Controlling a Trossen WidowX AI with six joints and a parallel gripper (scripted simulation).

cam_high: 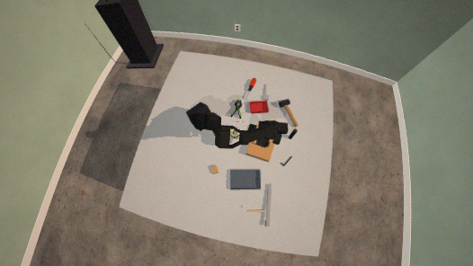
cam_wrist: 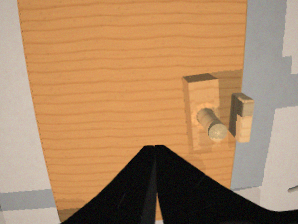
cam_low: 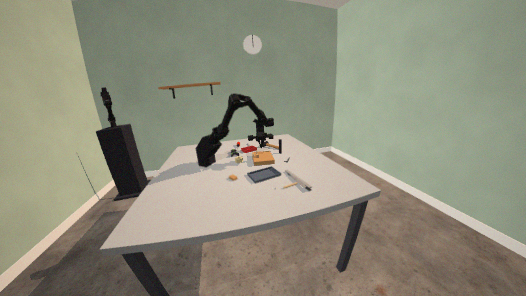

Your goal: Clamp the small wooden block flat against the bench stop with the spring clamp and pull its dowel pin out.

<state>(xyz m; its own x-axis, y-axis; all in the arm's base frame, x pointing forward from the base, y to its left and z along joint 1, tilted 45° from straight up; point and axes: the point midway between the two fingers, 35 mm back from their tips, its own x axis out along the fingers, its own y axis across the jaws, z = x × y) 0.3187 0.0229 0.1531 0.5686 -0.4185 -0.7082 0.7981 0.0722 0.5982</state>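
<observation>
Right now my hand is 80 mm above the dowel pin, 30 mm past it and 10 mm to the right of it. From my hand the other things lie so: small wooden block: 90 mm below, 30 mm behind, 10 mm to the left; then bench stop: 90 mm below, 60 mm behind, 20 mm to the left; then wooden board: 120 mm below, 10 mm ahead.
</observation>
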